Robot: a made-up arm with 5 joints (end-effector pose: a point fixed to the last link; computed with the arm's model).
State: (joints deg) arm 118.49 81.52 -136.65 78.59 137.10
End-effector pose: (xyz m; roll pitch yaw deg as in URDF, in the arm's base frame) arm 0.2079 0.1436 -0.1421 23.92 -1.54 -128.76
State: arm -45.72 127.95 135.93 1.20 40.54
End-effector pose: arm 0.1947 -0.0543 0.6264 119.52 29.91 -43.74
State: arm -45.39 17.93 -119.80 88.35 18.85
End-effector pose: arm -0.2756 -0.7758 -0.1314 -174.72 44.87 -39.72
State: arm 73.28 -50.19 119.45 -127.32 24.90
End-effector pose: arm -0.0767 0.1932 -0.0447 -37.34 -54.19 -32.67
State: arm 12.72 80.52 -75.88 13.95 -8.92
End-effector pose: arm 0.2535 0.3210 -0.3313 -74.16 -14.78 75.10
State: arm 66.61 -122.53 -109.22 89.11 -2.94
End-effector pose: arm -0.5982 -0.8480 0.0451 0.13 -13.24 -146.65
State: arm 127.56 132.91 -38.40 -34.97 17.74
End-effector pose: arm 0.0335 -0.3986 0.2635 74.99 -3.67 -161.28
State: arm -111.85 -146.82 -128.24 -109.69 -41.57
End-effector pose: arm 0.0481 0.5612 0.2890 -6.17 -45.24 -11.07
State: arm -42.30 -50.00 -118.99 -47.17 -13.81
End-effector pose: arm -0.7996 0.1314 0.3872 54.14 -19.11 77.43
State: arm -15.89 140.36 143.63 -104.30 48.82
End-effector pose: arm -0.2876 -0.1782 0.3174 -10.53 59.14 108.67
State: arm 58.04 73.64 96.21 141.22 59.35
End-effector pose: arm 0.2762 0.0638 0.3891 132.81 2.64 85.55
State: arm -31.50 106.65 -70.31 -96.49 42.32
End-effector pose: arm -0.0938 -0.0770 -0.1208 -73.97 -28.36 -175.62
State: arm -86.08 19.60 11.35 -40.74 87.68
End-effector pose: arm 0.0073 -0.2088 0.0299 119.20 -78.89 -149.33
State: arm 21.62 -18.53 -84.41 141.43 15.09
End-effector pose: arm -0.8282 -0.2889 -0.3135 167.43 60.64 -91.80
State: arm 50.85 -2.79 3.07 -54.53 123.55
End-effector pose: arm -0.2273 0.2835 -0.0842 -4.57 64.78 -155.05
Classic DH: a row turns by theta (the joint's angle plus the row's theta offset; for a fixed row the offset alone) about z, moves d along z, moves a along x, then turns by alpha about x. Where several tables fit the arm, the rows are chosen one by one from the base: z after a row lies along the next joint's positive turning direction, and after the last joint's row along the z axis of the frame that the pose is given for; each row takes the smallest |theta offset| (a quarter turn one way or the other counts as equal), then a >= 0, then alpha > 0; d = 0 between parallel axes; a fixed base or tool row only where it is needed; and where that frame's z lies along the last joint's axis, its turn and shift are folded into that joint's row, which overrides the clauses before.
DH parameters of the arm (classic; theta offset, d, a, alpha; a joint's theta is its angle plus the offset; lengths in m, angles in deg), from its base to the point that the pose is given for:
base (fixed): 90 0.086 0 90
joint 1: 90 -0.236 0.057 -90
joint 2: 90 0.058 0.056 -90
joint 3: 0 0.387 0.071 -90
joint 4: 0 0.321 -0.112 90
joint 5: -27.41 0 -0.2129 180
tool (fixed): 152.59 -0.119 0 0

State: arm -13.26 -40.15 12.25 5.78 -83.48
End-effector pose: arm -0.5579 0.3704 -0.3480 40.90 25.30 74.73
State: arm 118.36 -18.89 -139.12 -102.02 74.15
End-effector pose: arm -0.4214 0.0860 -0.0822 -116.18 -36.20 -26.39
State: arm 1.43 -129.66 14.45 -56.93 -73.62
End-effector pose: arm -0.6284 0.4332 0.2951 71.85 25.31 94.18
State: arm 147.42 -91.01 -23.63 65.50 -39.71
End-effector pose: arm -0.8433 -0.5439 -0.0664 -8.38 -23.84 -139.99
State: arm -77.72 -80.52 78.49 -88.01 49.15
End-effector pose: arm -0.2847 -0.1577 0.1204 -166.97 -20.28 56.08
